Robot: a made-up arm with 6 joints.
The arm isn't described. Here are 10 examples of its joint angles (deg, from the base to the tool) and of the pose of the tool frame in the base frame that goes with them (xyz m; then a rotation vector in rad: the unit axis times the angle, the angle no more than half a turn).
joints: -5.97 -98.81 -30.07 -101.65 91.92 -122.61
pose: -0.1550 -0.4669 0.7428 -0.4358 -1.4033 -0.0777
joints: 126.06 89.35 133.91 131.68 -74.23 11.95
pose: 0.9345 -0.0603 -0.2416 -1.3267 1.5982 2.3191
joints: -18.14 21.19 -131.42 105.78 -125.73 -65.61
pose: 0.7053 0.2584 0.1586 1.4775 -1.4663 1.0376
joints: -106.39 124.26 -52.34 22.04 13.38 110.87
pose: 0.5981 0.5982 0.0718 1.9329 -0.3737 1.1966
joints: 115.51 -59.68 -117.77 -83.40 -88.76 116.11
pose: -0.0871 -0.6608 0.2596 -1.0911 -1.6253 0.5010
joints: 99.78 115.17 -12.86 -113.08 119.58 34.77
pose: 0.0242 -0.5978 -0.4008 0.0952 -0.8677 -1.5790
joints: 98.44 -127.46 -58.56 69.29 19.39 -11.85
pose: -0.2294 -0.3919 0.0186 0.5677 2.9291 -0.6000
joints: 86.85 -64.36 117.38 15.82 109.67 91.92
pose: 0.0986 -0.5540 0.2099 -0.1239 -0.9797 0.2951
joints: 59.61 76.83 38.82 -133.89 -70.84 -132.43
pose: 0.2262 -0.5578 0.4358 0.2349 1.0858 0.2248
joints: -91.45 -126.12 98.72 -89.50 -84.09 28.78
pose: -0.5487 0.4685 0.8594 -0.7810 0.7293 -1.3391
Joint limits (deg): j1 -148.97..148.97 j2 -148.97..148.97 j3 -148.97..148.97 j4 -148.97..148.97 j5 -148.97..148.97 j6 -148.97..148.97
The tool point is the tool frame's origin. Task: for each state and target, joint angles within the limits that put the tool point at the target. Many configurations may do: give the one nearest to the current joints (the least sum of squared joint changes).
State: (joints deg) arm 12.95 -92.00 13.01 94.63 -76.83 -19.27
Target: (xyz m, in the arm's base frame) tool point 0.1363 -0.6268 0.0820
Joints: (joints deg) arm 16.97 -89.26 -0.29 88.18 -79.38 -31.47
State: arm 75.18 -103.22 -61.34 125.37 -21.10 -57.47
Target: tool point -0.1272 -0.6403 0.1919
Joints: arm 73.17 -110.97 -72.16 148.97 0.32 -41.53
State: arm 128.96 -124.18 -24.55 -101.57 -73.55 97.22
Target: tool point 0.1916 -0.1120 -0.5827
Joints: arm 127.20 -95.05 0.39 -79.95 -80.95 87.10
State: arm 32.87 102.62 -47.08 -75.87 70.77 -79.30
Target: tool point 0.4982 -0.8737 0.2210
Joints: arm 37.18 148.75 -33.53 -93.50 101.82 -44.33
